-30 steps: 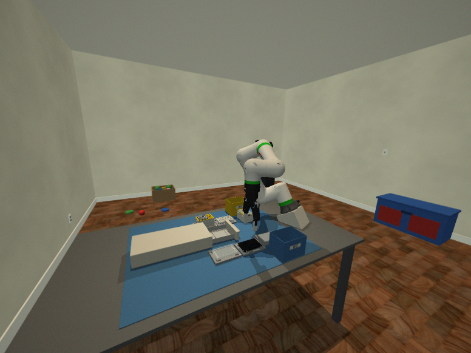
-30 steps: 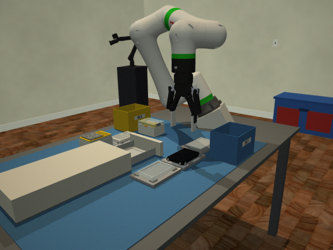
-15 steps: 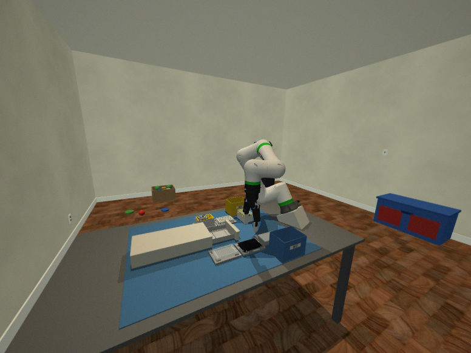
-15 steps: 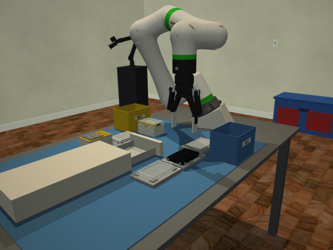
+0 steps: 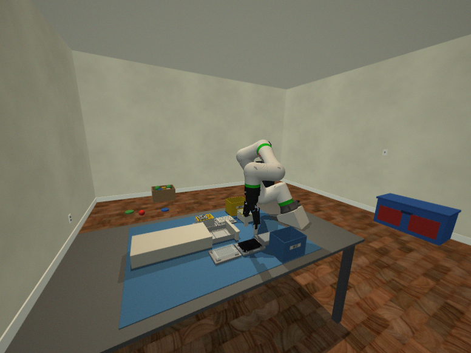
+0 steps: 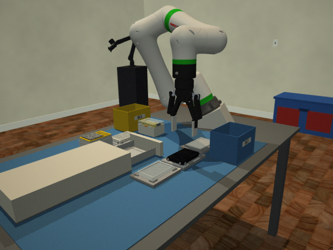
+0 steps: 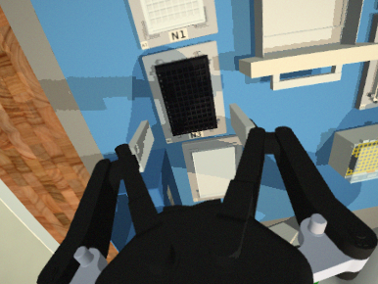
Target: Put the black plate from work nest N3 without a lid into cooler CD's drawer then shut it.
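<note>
The black plate lies 13 cm below my hand. From my hand the other things lie so: blue bin: 15 cm behind, 17 cm to the left, 11 cm below; drawer: 11 cm ahead, 22 cm to the right, 12 cm below; pale lid: 18 cm behind, 1 cm to the left, 13 cm below.
</note>
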